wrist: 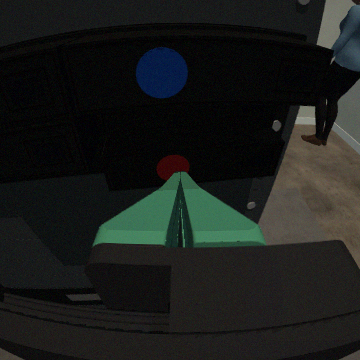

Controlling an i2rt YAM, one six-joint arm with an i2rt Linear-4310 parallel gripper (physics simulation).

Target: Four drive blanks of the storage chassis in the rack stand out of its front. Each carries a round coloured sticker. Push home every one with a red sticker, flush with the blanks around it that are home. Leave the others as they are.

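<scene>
A black drive blank with a round blue sticker is in the upper part of the wrist view. It stands out of the chassis front, its right end nearer the camera than the rack post. Below it is a dark blank with a round red sticker. It looks set further back than the blue one; whether it is flush is too dark to tell. My gripper is shut and empty, its green fingertips together over the lower edge of the red sticker. Contact cannot be told for sure. No other stickers show.
Further dark blanks are at the left. The rack post with round screws runs down the right of the chassis. A person in a blue top stands at the far right on the brown floor, near a pale wall.
</scene>
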